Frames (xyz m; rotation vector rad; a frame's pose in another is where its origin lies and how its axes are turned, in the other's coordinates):
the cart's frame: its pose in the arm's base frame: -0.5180 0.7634 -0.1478 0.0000 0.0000 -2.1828
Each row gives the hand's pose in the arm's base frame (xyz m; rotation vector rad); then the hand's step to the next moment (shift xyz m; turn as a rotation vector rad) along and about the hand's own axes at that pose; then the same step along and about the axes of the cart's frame.
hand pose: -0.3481 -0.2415 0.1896 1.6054 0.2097 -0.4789
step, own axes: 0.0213 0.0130 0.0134 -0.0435 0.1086 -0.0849
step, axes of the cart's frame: 0.0018 0.0282 0.0024 -0.0770 -0.0281 0.1191
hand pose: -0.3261 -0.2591 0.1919 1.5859 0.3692 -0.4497
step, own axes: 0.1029 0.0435 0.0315 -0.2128 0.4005 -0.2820
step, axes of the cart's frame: -0.0315 0.1108 -0.0146 -0.2327 -0.1257 0.4639
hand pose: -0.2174 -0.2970 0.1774 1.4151 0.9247 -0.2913
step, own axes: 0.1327 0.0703 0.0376 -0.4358 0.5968 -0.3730
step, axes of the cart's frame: -0.1033 0.1057 -0.0462 -0.2449 -0.1863 0.7684
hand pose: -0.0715 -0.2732 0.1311 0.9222 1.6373 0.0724
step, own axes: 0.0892 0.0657 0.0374 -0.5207 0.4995 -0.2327
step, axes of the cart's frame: -0.1056 0.0076 -0.0495 -0.1398 -0.0290 0.7446
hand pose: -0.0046 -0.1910 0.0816 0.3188 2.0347 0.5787
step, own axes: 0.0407 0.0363 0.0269 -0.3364 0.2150 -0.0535
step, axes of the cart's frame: -0.0475 -0.0305 -0.0226 -0.0852 0.0884 0.3836
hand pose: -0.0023 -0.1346 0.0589 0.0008 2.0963 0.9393
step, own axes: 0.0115 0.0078 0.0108 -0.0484 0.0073 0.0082
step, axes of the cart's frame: -0.0115 -0.0113 -0.0072 -0.0167 0.0316 0.0344
